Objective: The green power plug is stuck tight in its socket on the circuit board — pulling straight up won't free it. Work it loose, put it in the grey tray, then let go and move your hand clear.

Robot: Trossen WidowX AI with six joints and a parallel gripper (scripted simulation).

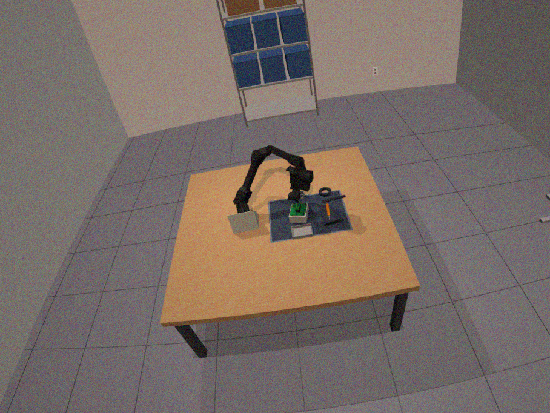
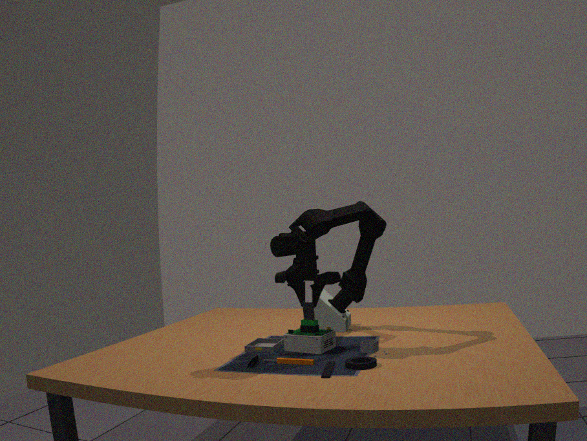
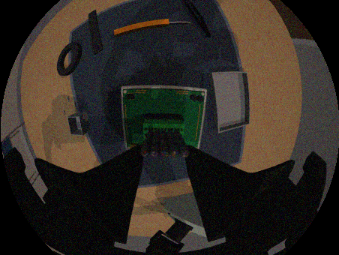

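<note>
Right now my gripper tip is 40 mm above the green power plug. Round my gripper tip: dark blue mat 130 mm below, 50 mm ahead; grey tray 140 mm to the right, 130 mm below, 10 mm ahead; orange screwdriver 170 mm ahead, 120 mm below, 20 mm to the left.
</note>
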